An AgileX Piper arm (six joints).
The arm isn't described. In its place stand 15 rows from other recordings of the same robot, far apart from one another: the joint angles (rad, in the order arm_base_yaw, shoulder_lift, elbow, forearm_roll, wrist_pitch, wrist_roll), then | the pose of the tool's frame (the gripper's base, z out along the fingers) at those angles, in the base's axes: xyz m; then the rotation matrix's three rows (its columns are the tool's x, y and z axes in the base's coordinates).
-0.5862 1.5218 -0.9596 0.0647 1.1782 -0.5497 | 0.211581 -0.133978 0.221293; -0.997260 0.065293 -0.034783; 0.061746 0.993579 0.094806; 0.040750 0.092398 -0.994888
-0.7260 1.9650 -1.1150 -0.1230 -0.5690 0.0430 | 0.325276 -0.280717 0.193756; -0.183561 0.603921 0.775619; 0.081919 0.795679 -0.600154; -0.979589 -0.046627 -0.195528
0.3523 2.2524 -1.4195 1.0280 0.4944 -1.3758 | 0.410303 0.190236 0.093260; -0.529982 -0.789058 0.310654; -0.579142 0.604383 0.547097; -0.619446 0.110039 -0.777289
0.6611 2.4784 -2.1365 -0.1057 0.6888 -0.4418 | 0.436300 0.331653 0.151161; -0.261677 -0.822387 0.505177; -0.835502 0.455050 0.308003; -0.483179 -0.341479 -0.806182
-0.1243 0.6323 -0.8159 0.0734 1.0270 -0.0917 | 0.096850 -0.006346 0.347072; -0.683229 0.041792 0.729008; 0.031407 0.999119 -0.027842; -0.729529 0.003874 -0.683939
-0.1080 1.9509 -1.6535 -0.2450 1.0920 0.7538 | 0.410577 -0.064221 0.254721; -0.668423 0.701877 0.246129; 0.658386 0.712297 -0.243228; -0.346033 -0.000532 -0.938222
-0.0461 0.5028 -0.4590 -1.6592 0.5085 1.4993 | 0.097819 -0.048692 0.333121; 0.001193 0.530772 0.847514; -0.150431 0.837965 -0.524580; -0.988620 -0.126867 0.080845
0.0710 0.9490 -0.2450 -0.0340 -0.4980 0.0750 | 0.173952 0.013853 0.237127; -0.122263 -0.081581 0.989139; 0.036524 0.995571 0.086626; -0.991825 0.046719 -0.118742
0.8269 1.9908 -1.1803 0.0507 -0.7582 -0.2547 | 0.302874 0.324435 0.218745; 0.176507 -0.689964 0.701993; -0.127211 0.691219 0.711360; -0.976044 -0.214861 0.034234
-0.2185 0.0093 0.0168 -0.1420 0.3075 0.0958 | 0.052988 -0.015759 0.179577; -0.245360 0.247626 0.937273; 0.013942 0.967628 -0.251996; -0.969332 -0.048763 -0.240870
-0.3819 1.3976 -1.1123 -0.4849 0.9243 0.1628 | 0.247807 -0.136009 0.306243; -0.876267 0.391804 0.280437; 0.207869 0.832488 -0.513570; -0.434679 -0.391730 -0.810926
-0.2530 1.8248 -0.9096 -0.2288 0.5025 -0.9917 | 0.304059 -0.088879 0.129197; -0.601603 -0.770142 0.212026; -0.798768 0.577811 -0.167644; 0.006599 -0.270215 -0.962777
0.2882 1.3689 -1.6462 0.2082 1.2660 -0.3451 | 0.247469 0.092077 0.447722; -0.608281 -0.589253 0.531766; -0.464666 0.807527 0.363298; -0.643490 -0.026107 -0.765010
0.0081 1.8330 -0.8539 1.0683 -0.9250 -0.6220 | 0.347197 -0.060880 0.183750; -0.174372 0.709392 0.682903; 0.146630 0.704502 -0.694389; -0.973701 -0.020948 -0.226864
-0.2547 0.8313 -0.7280 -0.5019 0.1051 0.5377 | 0.172685 -0.049705 0.365786; -0.093094 0.303959 0.948126; 0.063579 0.952132 -0.299001; -0.993625 0.032446 -0.107963
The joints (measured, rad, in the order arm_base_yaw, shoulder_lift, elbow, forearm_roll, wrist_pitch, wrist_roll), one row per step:
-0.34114 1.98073 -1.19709 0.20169 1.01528 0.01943
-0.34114 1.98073 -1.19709 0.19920 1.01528 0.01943
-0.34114 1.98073 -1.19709 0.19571 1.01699 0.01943
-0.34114 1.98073 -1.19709 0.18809 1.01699 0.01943
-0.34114 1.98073 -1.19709 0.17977 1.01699 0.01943
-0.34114 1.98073 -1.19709 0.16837 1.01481 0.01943
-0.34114 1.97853 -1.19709 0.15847 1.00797 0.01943
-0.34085 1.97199 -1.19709 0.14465 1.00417 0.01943
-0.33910 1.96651 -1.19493 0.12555 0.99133 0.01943
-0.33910 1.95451 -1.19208 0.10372 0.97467 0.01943
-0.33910 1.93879 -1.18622 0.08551 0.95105 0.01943
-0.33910 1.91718 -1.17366 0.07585 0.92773 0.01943
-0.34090 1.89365 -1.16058 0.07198 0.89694 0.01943
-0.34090 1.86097 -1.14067 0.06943 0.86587 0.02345
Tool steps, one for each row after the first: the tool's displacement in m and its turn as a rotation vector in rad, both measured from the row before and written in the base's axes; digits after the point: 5 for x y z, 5 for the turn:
-0.00009 -0.00017 -0.00003 -0.00180 0.00064 0.00160
-0.00026 -0.00017 -0.00002 -0.00176 0.00240 0.00250
-0.00026 -0.00052 -0.00009 -0.00551 0.00196 0.00489
-0.00028 -0.00057 -0.00009 -0.00601 0.00214 0.00534
-0.00020 -0.00087 -0.00015 -0.00919 0.00098 0.00702
0.00021 -0.00093 0.00057 -0.01083 -0.00565 0.00549
-0.00018 -0.00098 0.00207 -0.01382 -0.00602 0.00866
0.00010 -0.00102 0.00116 -0.02032 -0.00983 0.01251
-0.00007 -0.00182 0.00326 -0.02569 -0.01819 0.01224
-0.00010 -0.00152 0.00397 -0.02587 -0.02627 0.00956
-0.00148 -0.00033 0.00470 -0.01902 -0.02753 0.00445
-0.00112 -0.00069 0.00527 -0.01793 -0.03731 -0.00126
-0.00270 0.00063 0.00691 -0.01753 -0.03998 -0.00425

